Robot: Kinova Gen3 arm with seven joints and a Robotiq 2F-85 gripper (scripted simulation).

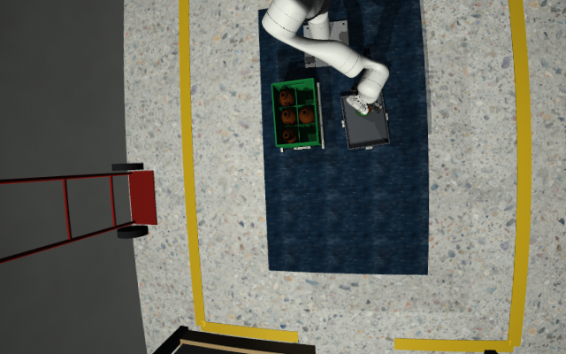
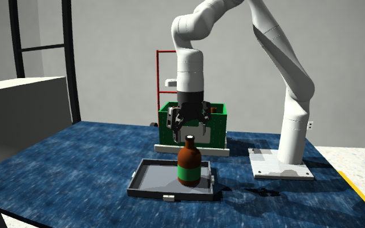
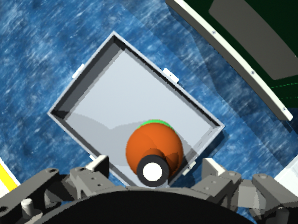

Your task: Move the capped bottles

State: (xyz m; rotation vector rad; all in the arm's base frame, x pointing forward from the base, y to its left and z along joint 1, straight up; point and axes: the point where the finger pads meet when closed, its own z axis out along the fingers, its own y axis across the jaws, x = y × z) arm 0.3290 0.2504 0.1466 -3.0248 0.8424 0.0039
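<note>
Now: hand 70 mm above the bottle. From my hand the other things lie so: grey tray: 50 mm ahead, 20 mm to the left, 150 mm below; green crate: 90 mm ahead, 280 mm to the right, 80 mm below.
</note>
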